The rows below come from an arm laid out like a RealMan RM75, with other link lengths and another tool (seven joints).
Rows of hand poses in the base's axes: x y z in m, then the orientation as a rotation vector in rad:
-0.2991, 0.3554, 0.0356, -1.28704, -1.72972, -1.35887
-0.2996, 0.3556, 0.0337, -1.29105, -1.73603, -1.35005
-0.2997, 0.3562, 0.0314, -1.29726, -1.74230, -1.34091
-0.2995, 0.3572, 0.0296, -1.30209, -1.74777, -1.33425
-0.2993, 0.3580, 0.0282, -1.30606, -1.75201, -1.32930
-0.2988, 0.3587, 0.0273, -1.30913, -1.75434, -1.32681
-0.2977, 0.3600, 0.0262, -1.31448, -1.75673, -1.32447
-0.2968, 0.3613, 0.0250, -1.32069, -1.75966, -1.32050
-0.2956, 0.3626, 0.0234, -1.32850, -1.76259, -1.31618
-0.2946, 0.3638, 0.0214, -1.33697, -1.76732, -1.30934
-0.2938, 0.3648, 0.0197, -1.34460, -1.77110, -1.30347
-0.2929, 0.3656, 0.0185, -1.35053, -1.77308, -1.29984
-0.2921, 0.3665, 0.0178, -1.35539, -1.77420, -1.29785
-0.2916, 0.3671, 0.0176, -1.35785, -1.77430, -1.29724
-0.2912, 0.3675, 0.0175, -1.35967, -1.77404, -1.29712
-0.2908, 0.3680, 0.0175, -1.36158, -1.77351, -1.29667
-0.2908, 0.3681, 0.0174, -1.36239, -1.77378, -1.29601
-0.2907, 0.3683, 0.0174, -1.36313, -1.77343, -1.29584
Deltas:
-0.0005, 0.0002, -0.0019, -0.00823, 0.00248, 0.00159
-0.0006, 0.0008, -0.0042, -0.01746, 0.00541, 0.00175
-0.0004, 0.0018, -0.0060, -0.02490, 0.00703, 0.00171
-0.0002, 0.0026, -0.0074, -0.03071, 0.00815, 0.00142
0.0003, 0.0033, -0.0083, -0.03421, 0.00872, 0.00053
0.0014, 0.0046, -0.0094, -0.03866, 0.00939, -0.00202
0.0023, 0.0059, -0.0106, -0.04428, 0.01086, -0.00442
0.0035, 0.0072, -0.0122, -0.05067, 0.01271, -0.00781
0.0045, 0.0084, -0.0142, -0.05923, 0.01514, -0.01045
0.0053, 0.0094, -0.0159, -0.06655, 0.01739, -0.01300
0.0062, 0.0102, -0.0171, -0.07135, 0.01910, -0.01546
0.0070, 0.0111, -0.0178, -0.07468, 0.02017, -0.01794
0.0075, 0.0117, -0.0180, -0.07595, 0.02073, -0.01940
0.0079, 0.0121, -0.0181, -0.07658, 0.02113, -0.02065
0.0083, 0.0126, -0.0181, -0.07717, 0.02191, -0.02184
0.0083, 0.0127, -0.0182, -0.07788, 0.02224, -0.02210
0.0084, 0.0129, -0.0182, -0.07801, 0.02262, -0.02258

